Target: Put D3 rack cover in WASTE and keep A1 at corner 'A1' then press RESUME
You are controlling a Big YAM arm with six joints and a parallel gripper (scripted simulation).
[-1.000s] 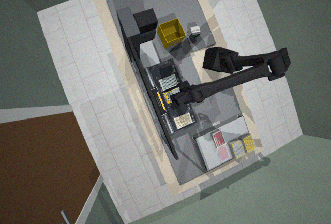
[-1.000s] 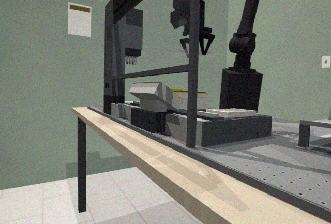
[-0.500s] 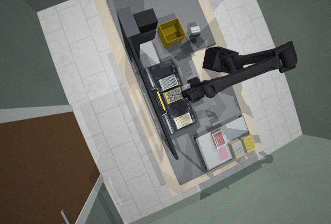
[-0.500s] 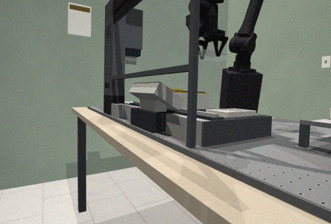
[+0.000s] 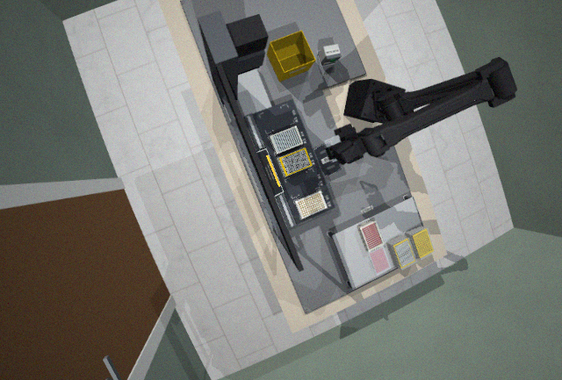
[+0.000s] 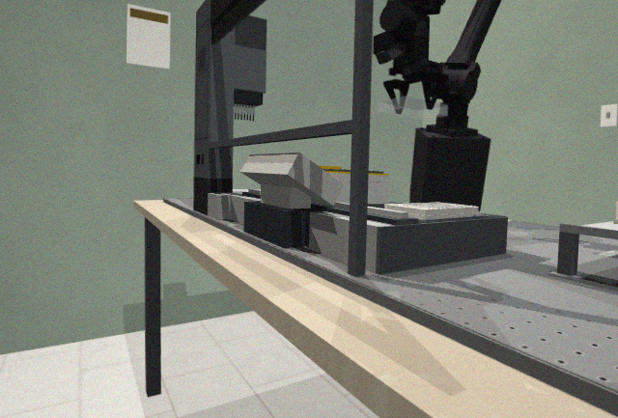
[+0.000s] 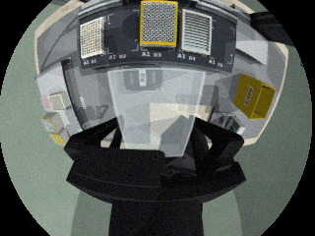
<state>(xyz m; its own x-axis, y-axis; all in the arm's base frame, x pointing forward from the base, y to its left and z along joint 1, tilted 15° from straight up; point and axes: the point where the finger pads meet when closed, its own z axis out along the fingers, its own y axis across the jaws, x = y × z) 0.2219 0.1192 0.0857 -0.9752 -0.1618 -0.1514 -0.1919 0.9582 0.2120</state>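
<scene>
My gripper is now right at the clear cover. Also, from my hand: gantry post (30 cm ahead, 31 cm to the left, 3 cm below); then cream plate (13 cm ahead, 23 cm to the left, 20 cm below); then yellow-framed tip rack (16 cm ahead, 2 cm to the left, 16 cm below).
</scene>
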